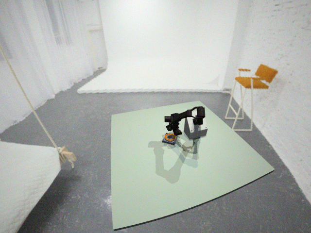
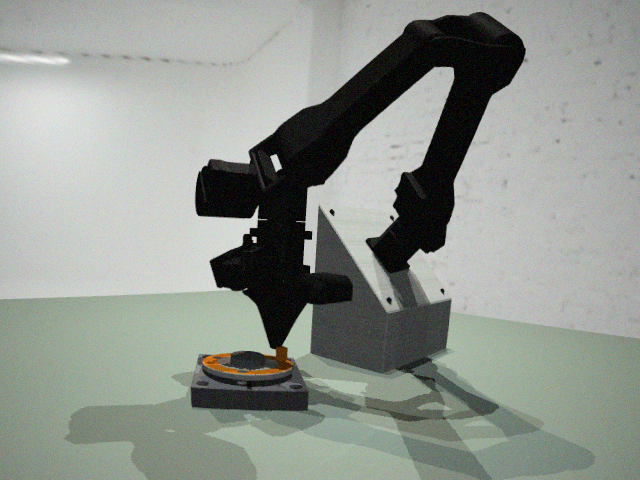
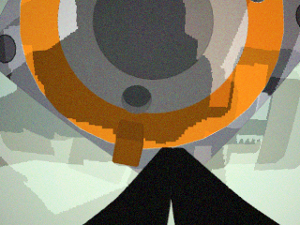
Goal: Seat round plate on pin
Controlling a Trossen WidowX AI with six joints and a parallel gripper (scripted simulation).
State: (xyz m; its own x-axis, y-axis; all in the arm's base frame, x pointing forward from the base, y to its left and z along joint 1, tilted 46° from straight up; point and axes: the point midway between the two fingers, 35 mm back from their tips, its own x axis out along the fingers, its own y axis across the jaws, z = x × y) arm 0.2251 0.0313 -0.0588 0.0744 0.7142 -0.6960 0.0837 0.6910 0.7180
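My gripper tip is now 50 mm short of the square base and 20 mm above it.
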